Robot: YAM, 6 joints.
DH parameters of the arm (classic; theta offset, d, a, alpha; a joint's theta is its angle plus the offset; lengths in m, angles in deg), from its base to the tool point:
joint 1: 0 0.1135 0.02 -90
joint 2: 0 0 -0.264 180
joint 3: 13.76 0 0.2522 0
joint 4: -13.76 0 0.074 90
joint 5: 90 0 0 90
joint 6: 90 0.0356 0 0
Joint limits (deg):
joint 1: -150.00..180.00
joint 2: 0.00..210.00
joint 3: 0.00..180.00
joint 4: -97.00..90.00
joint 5: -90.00..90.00
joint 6: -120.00..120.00
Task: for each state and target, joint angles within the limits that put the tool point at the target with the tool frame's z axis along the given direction. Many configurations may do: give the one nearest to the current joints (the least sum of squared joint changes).
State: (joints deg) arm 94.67 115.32 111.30 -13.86 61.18 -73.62
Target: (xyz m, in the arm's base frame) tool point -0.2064 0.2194 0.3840 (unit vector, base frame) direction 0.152 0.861 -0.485
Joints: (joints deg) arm 138.30 84.19 88.65 -51.02 48.08 -73.62
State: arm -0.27 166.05 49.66 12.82 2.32 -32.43
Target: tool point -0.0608 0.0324 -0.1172 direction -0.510 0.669 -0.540
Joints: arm -11.37 204.89 23.09 42.31 -33.75 -32.43
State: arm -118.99 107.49 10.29 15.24 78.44 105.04
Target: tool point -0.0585 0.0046 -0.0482 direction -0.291 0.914 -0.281
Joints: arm -149.85 158.17 13.41 18.33 69.55 105.04
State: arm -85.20 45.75 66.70 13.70 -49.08 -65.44
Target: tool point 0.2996 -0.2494 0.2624 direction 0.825 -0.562 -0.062
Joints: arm -40.33 96.95 58.25 35.13 -6.05 -65.44
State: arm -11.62 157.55 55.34 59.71 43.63 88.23
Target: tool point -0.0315 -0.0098 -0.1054 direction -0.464 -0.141 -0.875
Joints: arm 17.70 199.01 13.70 66.32 -0.38 88.23
